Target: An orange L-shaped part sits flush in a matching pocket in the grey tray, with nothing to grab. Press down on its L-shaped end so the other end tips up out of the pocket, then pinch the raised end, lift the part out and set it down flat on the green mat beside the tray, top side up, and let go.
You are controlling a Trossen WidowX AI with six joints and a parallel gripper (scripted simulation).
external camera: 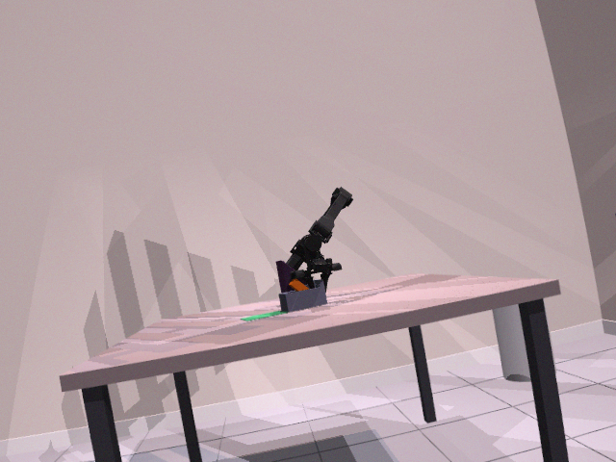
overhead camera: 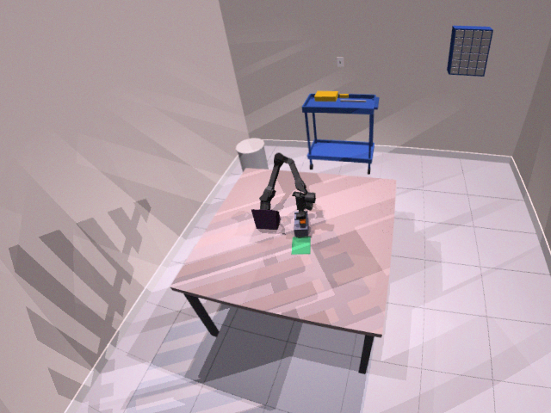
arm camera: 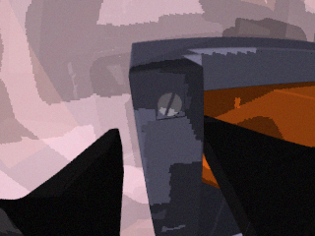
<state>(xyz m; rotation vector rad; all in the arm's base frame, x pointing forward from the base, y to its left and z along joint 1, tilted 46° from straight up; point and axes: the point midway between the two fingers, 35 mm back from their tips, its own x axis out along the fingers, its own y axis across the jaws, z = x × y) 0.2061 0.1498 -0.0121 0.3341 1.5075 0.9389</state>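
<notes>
My gripper tip is 5 cm to the left of the orange L-shaped part, 1 cm below it and 1 cm short of it. The rest, counted from my gripper tip: green mat: 21 cm to the right, 6 cm ahead, 5 cm below.
</notes>
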